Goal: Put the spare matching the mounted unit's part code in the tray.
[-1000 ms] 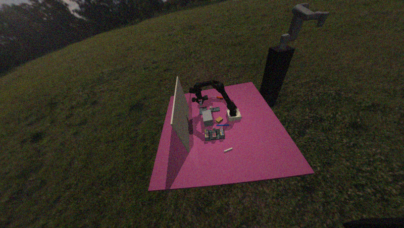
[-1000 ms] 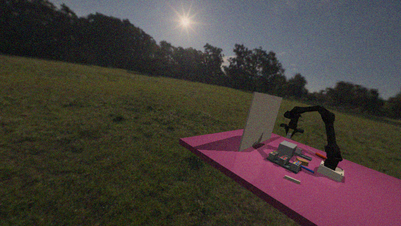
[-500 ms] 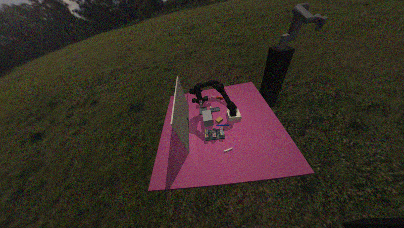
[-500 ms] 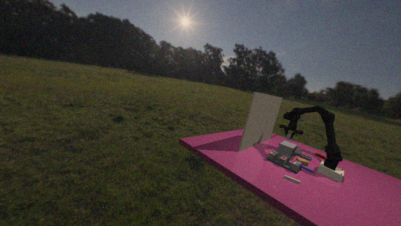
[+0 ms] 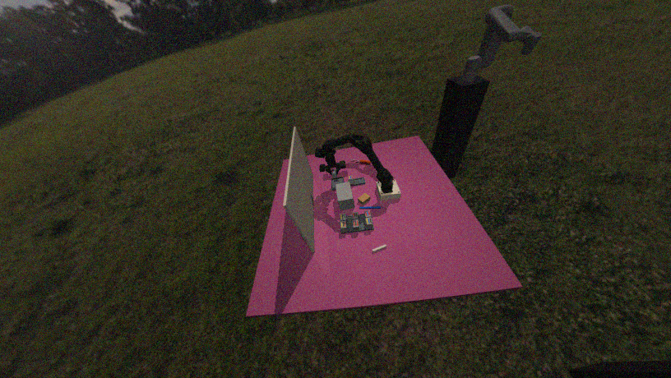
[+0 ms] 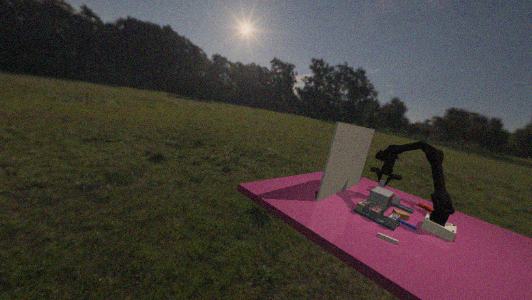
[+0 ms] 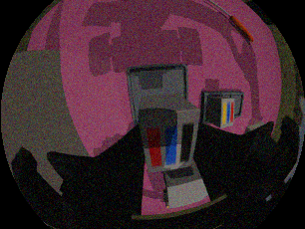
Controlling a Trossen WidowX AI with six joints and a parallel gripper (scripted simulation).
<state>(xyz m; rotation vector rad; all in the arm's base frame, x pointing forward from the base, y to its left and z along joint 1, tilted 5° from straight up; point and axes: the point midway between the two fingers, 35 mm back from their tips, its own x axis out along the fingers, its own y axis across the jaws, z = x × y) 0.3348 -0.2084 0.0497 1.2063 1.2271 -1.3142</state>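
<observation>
Right now the grey tray is 9 cm below my gripper tip and 1 cm behind it. From my gripper tip the other things lie so: grey mounted unit: 20 cm to the left, 5 cm behind, 4 cm below; blue pen: 29 cm to the left, 19 cm behind, 9 cm below; white panel: 20 cm ahead, 19 cm to the left, 13 cm above.
</observation>
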